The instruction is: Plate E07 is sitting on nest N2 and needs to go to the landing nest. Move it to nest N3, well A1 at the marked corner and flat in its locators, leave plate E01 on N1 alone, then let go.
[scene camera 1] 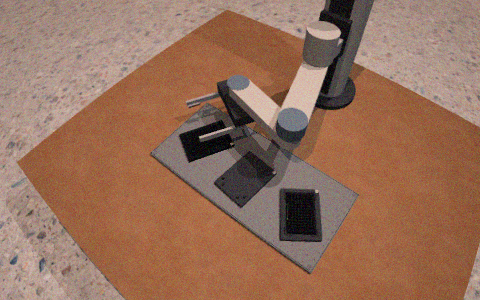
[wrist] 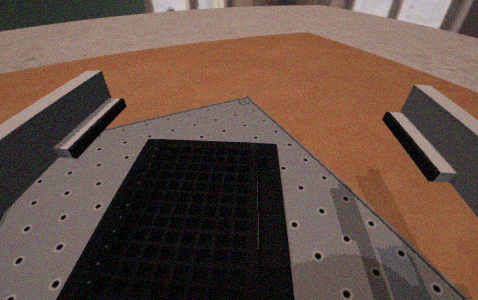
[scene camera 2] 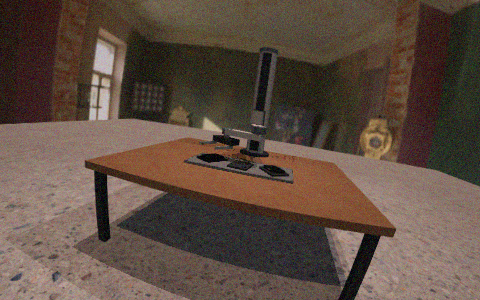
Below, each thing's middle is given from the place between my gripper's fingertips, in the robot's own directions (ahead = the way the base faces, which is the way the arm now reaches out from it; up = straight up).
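Dark square nest (scene camera 1: 248,175): my hand is 8 cm above it, 24 cm to the right of it and 3 cm short of it.
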